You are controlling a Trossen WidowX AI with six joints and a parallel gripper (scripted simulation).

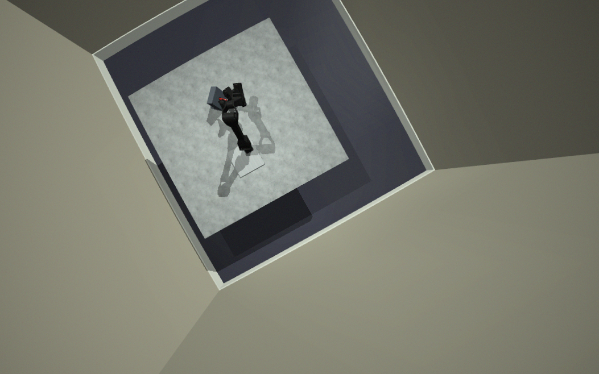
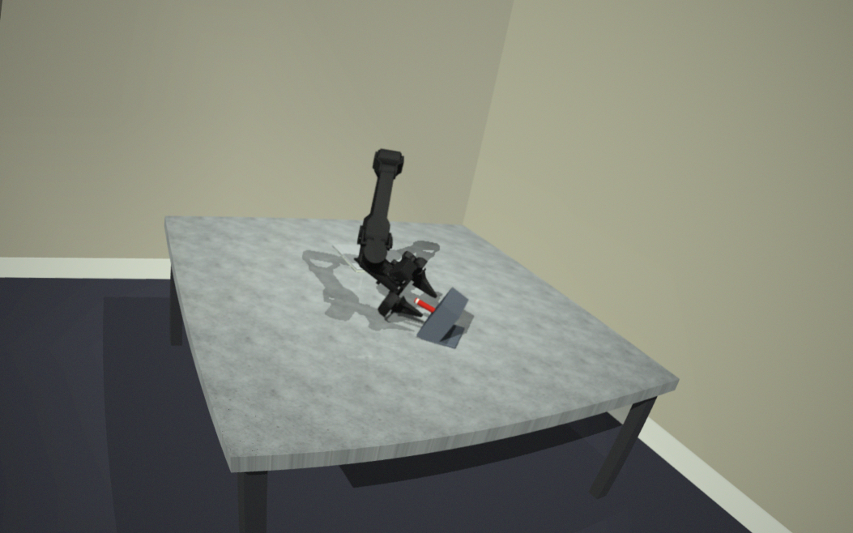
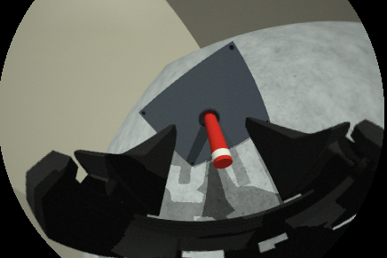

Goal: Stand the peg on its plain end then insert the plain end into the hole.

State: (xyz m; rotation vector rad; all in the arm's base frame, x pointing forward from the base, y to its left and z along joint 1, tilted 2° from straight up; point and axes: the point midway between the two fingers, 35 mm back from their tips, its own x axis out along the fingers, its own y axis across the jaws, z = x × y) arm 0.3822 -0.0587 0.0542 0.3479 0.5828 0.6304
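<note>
My gripper tip is 1 cm past the red peg and 1 cm to the left of it. Round my gripper tip: grey sloped panel (3 cm ahead, 3 cm to the left, 2 cm below).
</note>
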